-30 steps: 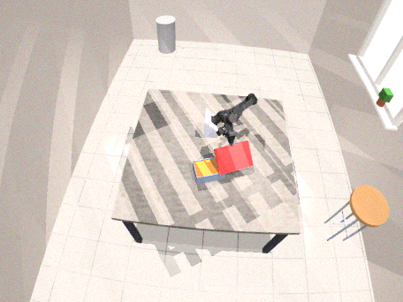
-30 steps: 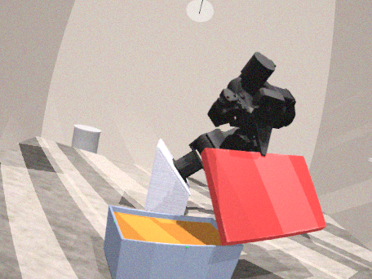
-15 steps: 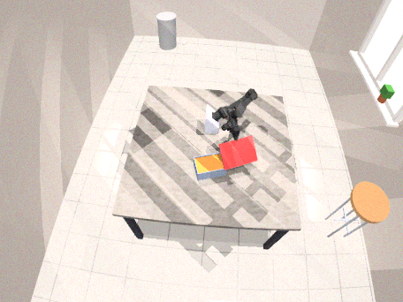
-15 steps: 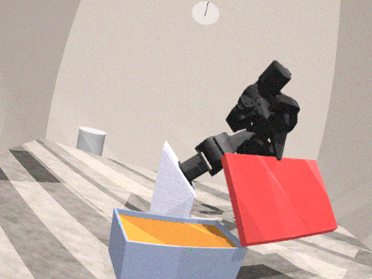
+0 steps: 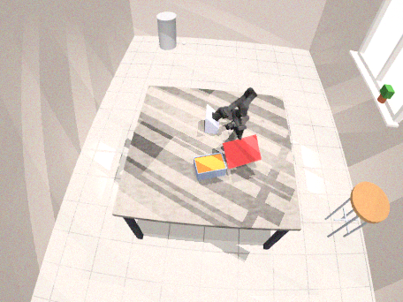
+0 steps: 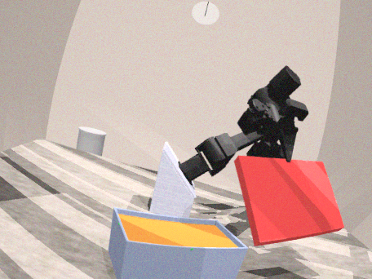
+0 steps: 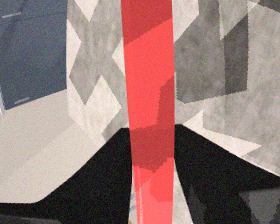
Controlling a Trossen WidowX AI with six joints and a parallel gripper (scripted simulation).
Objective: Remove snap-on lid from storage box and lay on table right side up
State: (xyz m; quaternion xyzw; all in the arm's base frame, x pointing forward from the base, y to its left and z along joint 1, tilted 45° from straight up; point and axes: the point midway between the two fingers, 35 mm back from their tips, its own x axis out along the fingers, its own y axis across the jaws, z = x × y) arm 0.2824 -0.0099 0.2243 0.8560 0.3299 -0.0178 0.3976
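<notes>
Right now my gripper tip is 6 cm short of the lid, 5 cm above it and 2 cm to the right of it. Round my gripper tip: storage box 20 cm to the right, 18 cm below, 10 cm ahead.
</notes>
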